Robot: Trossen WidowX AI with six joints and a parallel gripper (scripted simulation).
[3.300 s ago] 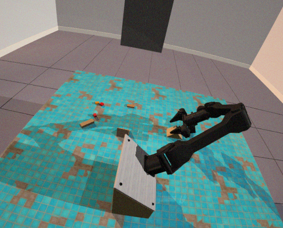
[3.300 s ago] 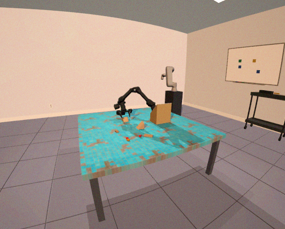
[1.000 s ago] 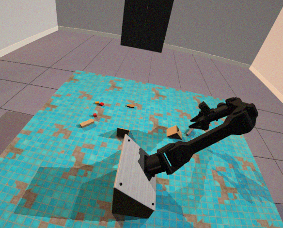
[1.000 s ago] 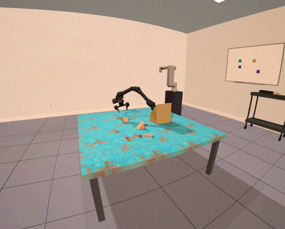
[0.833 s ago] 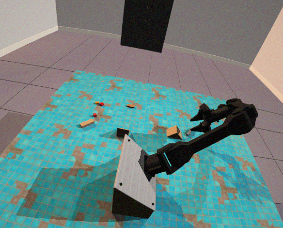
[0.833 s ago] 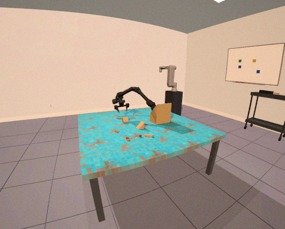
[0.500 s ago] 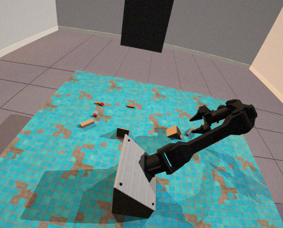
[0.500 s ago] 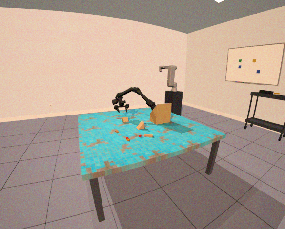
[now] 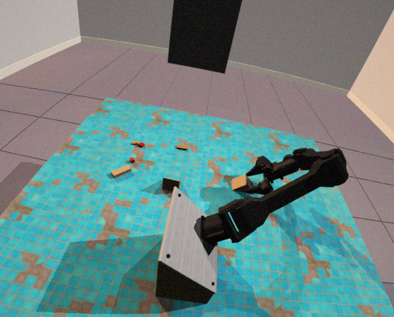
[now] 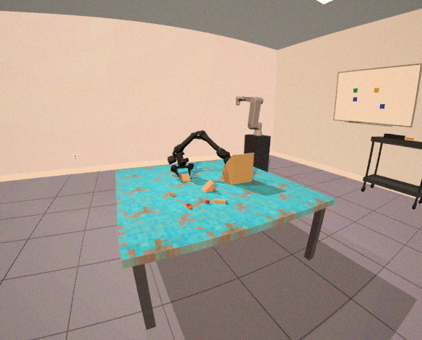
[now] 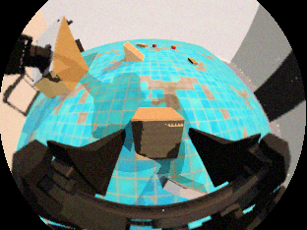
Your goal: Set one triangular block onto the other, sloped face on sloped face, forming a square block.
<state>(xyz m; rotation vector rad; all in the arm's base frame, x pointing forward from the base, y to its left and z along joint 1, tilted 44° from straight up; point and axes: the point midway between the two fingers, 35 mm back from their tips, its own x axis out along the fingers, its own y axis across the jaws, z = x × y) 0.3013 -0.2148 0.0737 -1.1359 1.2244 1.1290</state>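
Right now the thin grey stick is 30 mm ahead of my gripper tip, 90 mm to the right of it and 20 mm below it. Round my gripper tip: orange piece: 180 mm ahead, 490 mm to the left, 20 mm below.
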